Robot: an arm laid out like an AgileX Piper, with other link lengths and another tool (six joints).
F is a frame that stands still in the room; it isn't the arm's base.
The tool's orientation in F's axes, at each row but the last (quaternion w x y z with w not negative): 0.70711 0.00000 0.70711 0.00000; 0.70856 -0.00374 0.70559 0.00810; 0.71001 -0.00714 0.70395 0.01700; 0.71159 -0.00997 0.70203 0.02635; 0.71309 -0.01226 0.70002 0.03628; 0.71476 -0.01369 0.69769 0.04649; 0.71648 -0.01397 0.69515 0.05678; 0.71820 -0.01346 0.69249 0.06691; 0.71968 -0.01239 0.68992 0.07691
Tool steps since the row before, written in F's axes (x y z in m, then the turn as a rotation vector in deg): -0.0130 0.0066 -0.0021 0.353 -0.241 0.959; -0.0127 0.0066 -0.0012 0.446 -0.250 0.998; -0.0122 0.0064 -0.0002 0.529 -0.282 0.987; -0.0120 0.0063 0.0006 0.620 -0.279 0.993; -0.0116 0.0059 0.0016 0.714 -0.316 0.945; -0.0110 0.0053 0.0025 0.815 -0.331 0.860; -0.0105 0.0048 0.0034 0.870 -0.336 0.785; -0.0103 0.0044 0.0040 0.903 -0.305 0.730; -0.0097 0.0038 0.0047 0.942 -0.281 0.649
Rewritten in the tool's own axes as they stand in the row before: 0.0021 0.0066 -0.0130 -0.959 -0.241 0.353; 0.0012 0.0068 -0.0126 -0.998 -0.251 0.446; 0.0002 0.0068 -0.0120 -0.986 -0.286 0.528; -0.0006 0.0069 -0.0117 -0.991 -0.288 0.619; -0.0016 0.0067 -0.0111 -0.943 -0.333 0.709; -0.0025 0.0063 -0.0104 -0.856 -0.360 0.806; -0.0034 0.0060 -0.0099 -0.780 -0.375 0.858; -0.0040 0.0058 -0.0096 -0.722 -0.352 0.892; -0.0047 0.0054 -0.0089 -0.638 -0.341 0.930
